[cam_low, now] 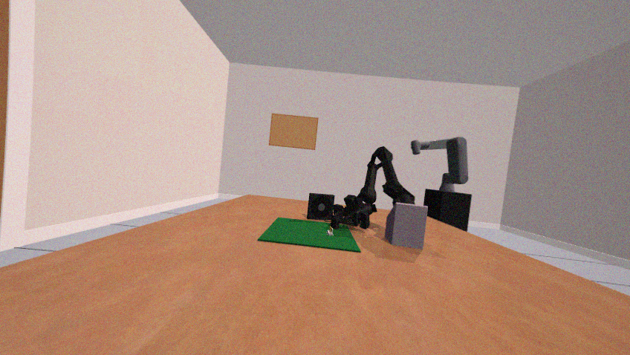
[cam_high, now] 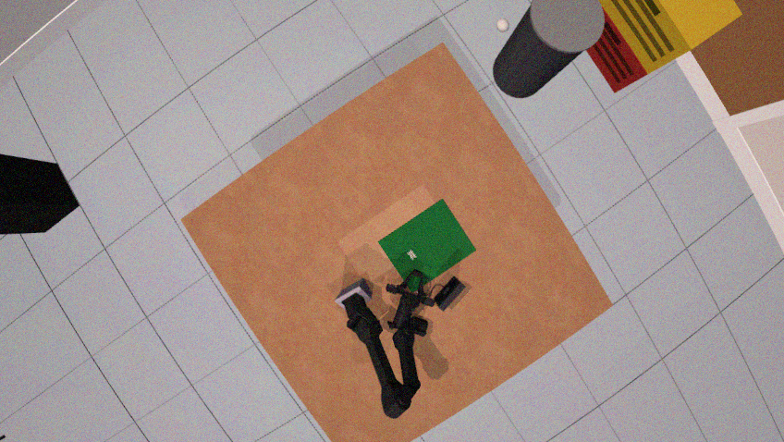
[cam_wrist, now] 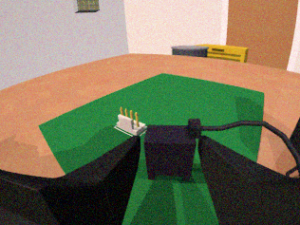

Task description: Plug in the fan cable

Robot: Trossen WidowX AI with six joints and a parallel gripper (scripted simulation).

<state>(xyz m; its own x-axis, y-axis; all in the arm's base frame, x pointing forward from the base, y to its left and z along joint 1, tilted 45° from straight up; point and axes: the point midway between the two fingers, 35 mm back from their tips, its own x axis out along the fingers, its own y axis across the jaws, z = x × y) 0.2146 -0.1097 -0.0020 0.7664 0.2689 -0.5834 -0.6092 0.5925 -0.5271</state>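
My gripper tip is 10 mm above the black plug. Also, from my gripper tip: dark fan (60 mm ahead, 110 mm to the right, 20 mm above); white four-pin fan header (20 mm ahead, 70 mm to the left, 30 mm below); green board (90 mm ahead, 60 mm to the left, 50 mm below).
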